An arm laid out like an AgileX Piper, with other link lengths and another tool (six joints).
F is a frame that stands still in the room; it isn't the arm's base.
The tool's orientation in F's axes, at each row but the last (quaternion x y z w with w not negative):
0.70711, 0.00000, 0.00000, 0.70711
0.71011, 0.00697, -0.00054, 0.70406
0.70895, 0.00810, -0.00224, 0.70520
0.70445, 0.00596, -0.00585, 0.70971
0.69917, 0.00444, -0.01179, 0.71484
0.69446, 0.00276, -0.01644, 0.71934
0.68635, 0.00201, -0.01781, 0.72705
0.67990, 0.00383, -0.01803, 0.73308
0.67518, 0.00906, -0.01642, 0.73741
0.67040, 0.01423, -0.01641, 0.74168
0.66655, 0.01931, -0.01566, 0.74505
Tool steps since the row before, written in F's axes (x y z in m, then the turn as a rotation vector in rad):
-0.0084, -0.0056, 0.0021, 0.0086, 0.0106, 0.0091
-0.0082, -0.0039, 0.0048, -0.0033, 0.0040, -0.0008
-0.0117, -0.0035, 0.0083, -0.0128, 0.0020, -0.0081
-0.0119, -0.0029, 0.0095, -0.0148, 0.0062, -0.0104
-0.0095, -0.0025, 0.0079, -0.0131, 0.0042, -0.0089
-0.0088, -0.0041, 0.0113, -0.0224, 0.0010, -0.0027
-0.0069, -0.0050, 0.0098, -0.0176, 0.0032, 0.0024
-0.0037, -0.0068, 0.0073, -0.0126, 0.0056, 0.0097
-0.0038, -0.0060, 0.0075, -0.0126, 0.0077, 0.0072
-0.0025, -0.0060, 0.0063, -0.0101, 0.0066, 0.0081
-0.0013, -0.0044, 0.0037, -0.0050, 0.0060, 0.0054
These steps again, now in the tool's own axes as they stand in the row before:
-0.0084, 0.0021, 0.0056, 0.0086, 0.0091, -0.0106
-0.0083, 0.0047, 0.0038, -0.0033, -0.0009, -0.0040
-0.0118, 0.0081, 0.0034, -0.0127, -0.0083, -0.0021
-0.0121, 0.0093, 0.0030, -0.0146, -0.0106, -0.0063
-0.0097, 0.0076, 0.0028, -0.0129, -0.0091, -0.0043
-0.0090, 0.0109, 0.0047, -0.0223, -0.0033, -0.0007
-0.0070, 0.0093, 0.0057, -0.0177, 0.0021, -0.0027
-0.0038, 0.0066, 0.0074, -0.0130, 0.0097, -0.0046
-0.0040, 0.0068, 0.0067, -0.0129, 0.0074, -0.0069
-0.0027, 0.0056, 0.0066, -0.0105, 0.0083, -0.0057
-0.0015, 0.0031, 0.0048, -0.0052, 0.0058, -0.0054

